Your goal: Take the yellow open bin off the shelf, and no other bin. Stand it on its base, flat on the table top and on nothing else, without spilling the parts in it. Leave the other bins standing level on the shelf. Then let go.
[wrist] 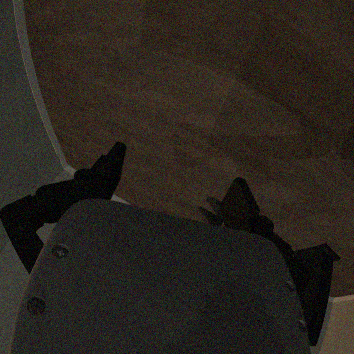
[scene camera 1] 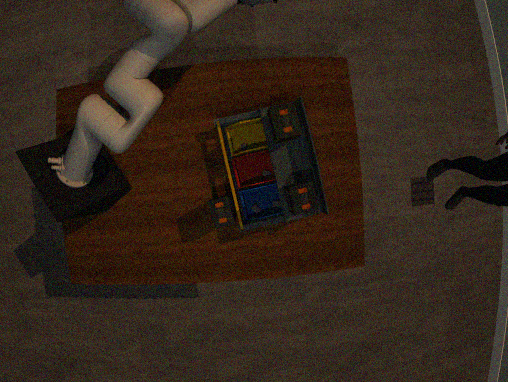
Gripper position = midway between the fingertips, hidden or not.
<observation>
In view: the gripper (wrist: 177, 176), a yellow open bin (scene camera 1: 250, 132) and a blue bin (scene camera 1: 262, 196).
The wrist view does not show the yellow open bin: it is out of frame. The wrist view does not show the blue bin: it is out of frame.
</observation>
